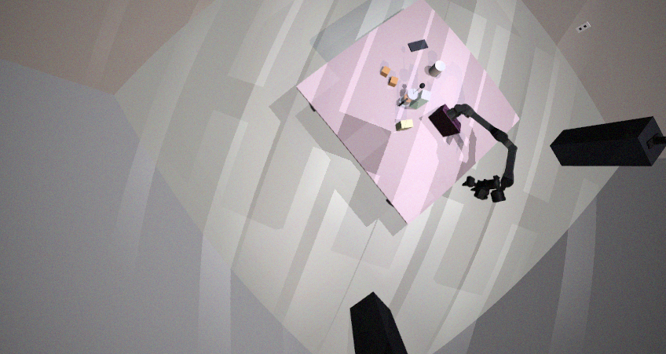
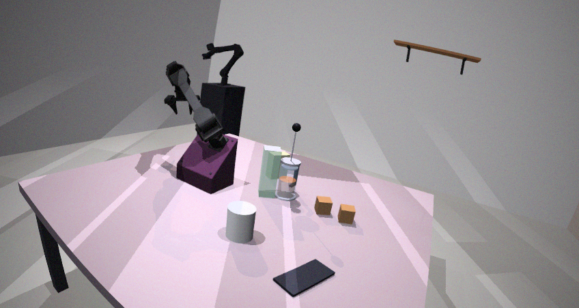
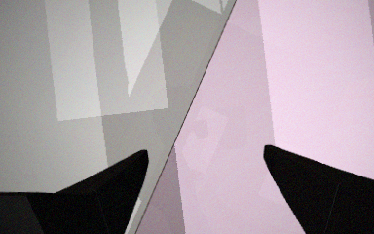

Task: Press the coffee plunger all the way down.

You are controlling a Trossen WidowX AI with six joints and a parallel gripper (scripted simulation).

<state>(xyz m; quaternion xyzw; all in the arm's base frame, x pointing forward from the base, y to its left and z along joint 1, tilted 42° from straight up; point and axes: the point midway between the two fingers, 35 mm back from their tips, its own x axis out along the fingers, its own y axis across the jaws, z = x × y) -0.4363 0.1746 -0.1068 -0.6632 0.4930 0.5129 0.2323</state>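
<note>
My gripper tip is now 70 cm short of the coffee press, 10 cm to the left of it and 3 cm above it. Round my gripper tip: white cylinder (74 cm ahead, 46 cm to the right, 12 cm below); dark flat slab (98 cm ahead, 51 cm to the right, 17 cm below); pale green block (64 cm ahead, 15 cm to the right, 8 cm below).
</note>
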